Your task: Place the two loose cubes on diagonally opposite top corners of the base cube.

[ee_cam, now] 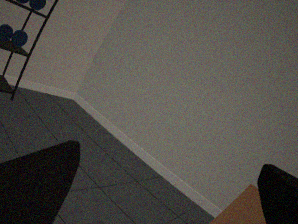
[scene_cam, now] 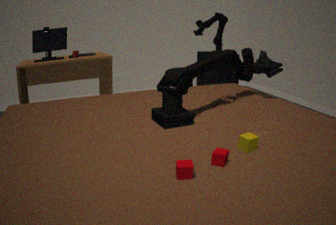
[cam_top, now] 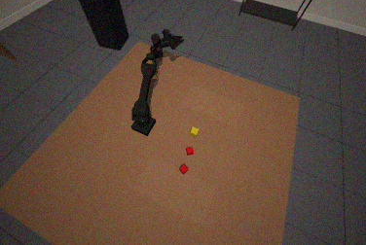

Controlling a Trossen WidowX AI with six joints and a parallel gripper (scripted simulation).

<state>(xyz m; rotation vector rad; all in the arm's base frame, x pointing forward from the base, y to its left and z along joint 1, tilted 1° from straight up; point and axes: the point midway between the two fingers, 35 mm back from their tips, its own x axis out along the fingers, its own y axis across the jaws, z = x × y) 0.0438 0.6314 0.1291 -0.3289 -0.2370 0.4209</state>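
The yellow cube lies 23 cm ahead of my gripper tip, 62 cm to the right of it and 14 cm below it.
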